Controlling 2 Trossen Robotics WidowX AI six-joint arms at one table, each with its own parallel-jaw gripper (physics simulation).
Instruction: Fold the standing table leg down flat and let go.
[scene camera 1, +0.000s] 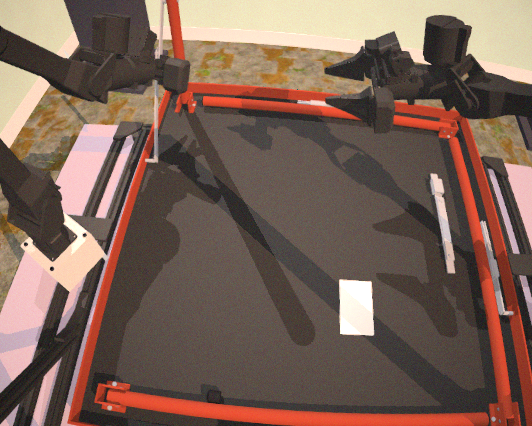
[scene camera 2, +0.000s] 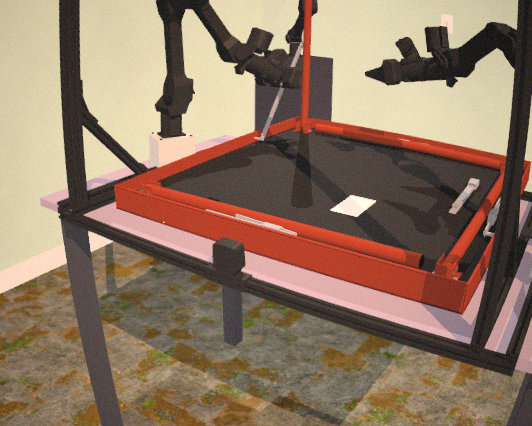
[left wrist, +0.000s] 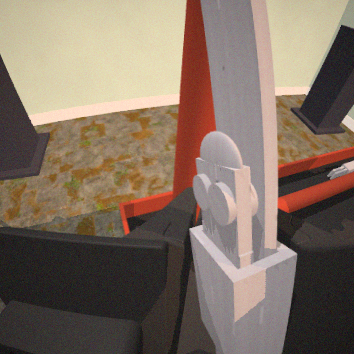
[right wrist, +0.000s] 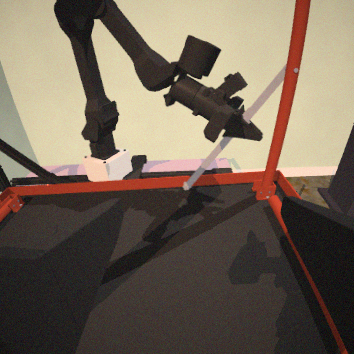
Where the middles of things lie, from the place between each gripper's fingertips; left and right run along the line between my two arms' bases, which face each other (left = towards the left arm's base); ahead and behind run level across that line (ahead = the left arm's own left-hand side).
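So you can picture it, the white card (scene camera 1: 356, 311) is 24 cm below my right hand, 13 cm to the right of it and 27 cm behind it. My left hand is 15 cm above the card, 44 cm to the left of it and 39 cm past it. Going by its middle, the white card is nearer to my right hand than to my left hand.
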